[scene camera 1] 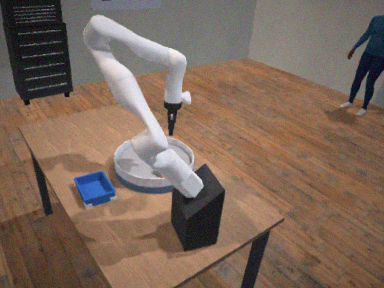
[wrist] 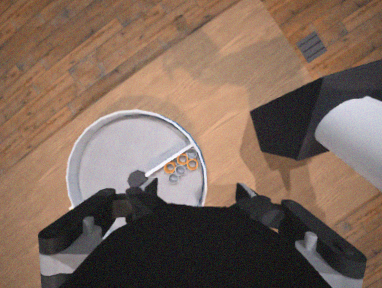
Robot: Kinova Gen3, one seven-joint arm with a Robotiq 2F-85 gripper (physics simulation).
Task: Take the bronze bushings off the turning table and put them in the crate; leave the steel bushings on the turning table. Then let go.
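Seen in the pictures: gripper, fingertip midpoint: [scene camera 1: 171, 130] [wrist: 196, 189]; arm's base, origin of the base link: [scene camera 1: 192, 187] [wrist: 339, 122].
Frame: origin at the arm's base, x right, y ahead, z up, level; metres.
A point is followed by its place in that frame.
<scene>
The turning table [scene camera 1: 131, 175] @(z -0.141, x -0.089, y 0.363 m) [wrist: 115, 145] @(z -0.172, x 0.223, y 0.464 m) is a round grey tray with a white rim. In the wrist view, three orange-rimmed bronze bushings [wrist: 170, 167] [wrist: 182, 159] [wrist: 192, 164] stand close together beside its white divider bar. Three grey steel bushings [wrist: 173, 178] [wrist: 180, 170] [wrist: 192, 155] stand right among them. In the scene view the arm hides most of this group. The blue crate [scene camera 1: 95, 187] @(z -0.220, x -0.241, y 0.459 m) stands left of the turning table and looks empty; it does not show in the wrist view. My gripper [scene camera 1: 171, 134] @(z 0.109, x 0.066, y 0.267 m) [wrist: 196, 189] @(z 0.109, x 0.066, y 0.267 m) is open and empty, above the far side of the turning table.
The white divider bar [wrist: 170, 159] @(z -0.137, x 0.098, y 0.332 m) runs from near the dark hub [wrist: 137, 178] @(z -0.164, x 0.100, y 0.456 m) to the rim. The black arm pedestal [scene camera 1: 198, 215] @(z -0.040, x -0.046, y -0.108 m) [wrist: 285, 125] @(z -0.056, x 0.034, y 0.057 m) stands on the wooden table [scene camera 1: 135, 245] @(z -0.225, x -0.238, y 0.034 m) near the turning table. A dark drawer cabinet [scene camera 1: 40, 60] and a person [scene camera 1: 370, 55] are farther off.
</scene>
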